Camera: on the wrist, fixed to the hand. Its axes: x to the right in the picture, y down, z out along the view.
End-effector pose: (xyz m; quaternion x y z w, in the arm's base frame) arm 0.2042 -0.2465 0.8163 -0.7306 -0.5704 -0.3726 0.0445
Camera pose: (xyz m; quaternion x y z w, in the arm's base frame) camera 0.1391 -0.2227 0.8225 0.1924 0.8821 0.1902 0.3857
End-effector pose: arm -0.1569 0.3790 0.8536 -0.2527 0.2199 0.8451 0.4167
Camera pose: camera -0.1095 0.4099 0.8132 -0.1943 -0.1596 0.3671 0.8956
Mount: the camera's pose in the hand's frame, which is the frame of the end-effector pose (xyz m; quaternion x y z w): 0.0181 -0.0624 -0.0249 -0.0702 -0.1920 -0.6869 0.6974
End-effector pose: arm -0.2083 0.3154 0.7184 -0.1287 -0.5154 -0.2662 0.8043
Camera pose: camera -0.2184 0.2466 0.7196 0.1567 -0.5836 -0.7496 0.2701
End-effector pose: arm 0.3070 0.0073 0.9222 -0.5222 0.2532 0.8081 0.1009
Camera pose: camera 0.3456 0.0458 0.8789 -0.3900 -0.2582 0.6123 0.6374
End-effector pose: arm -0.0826 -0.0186 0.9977 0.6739 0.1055 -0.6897 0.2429
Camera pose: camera -0.0900 0.0433 0.9669 -0.2480 -0.5383 0.7698 0.2368
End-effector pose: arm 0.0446 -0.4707 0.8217 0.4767 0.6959 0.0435 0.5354
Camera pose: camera -0.0130 -0.4805 0.7839 -0.1748 0.7069 -0.3801 0.5703
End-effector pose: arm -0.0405 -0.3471 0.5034 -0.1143 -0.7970 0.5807 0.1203
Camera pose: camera -0.0522 -0.3376 0.5713 0.5708 -0.6982 0.2883 0.3217
